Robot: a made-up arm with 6 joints.
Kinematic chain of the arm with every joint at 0, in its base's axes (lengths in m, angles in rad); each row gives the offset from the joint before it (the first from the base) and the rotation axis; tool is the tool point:
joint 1: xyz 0 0 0.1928 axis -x
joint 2: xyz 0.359 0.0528 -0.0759 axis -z
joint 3: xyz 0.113 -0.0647 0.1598 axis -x
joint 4: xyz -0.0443 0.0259 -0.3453 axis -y
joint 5: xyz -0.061 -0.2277 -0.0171 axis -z
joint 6: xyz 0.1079 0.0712 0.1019 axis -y
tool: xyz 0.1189 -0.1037 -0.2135
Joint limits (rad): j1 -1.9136..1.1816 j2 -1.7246..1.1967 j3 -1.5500..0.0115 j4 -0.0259..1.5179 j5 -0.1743..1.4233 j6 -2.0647..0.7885
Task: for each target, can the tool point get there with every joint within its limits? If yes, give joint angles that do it. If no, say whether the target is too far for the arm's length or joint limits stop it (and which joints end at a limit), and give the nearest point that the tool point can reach.
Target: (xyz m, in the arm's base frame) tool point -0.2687 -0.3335 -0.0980
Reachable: no: joint limits stop it (at a limit: joint 3, joint 4, joint 5, joint 6) | nearest point -0.1892 -0.2831 -0.0540 | short by 0.104 m
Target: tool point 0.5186 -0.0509 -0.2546
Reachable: yes | joints 0.5081 -0.8727 -0.5371 1.3676 0.6613 -0.8844
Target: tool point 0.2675 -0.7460 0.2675
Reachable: no: joint limits stop it (at a limit: joint 3, joint 4, joint 5, joint 6) | nearest point 0.2807 -0.6299 0.2559 | short by 0.117 m
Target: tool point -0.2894 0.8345 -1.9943
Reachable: no: too far | nearest point 0.1771 0.2186 -0.3802 | short by 1.789 m
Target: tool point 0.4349 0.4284 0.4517
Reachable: yes | joints -1.6125 -0.9878 -0.7425 1.2824 1.2309 -0.6748
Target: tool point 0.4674 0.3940 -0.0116
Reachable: yes | joints -0.8015 0.9228 -0.8068 0.7656 0.0260 -1.4260
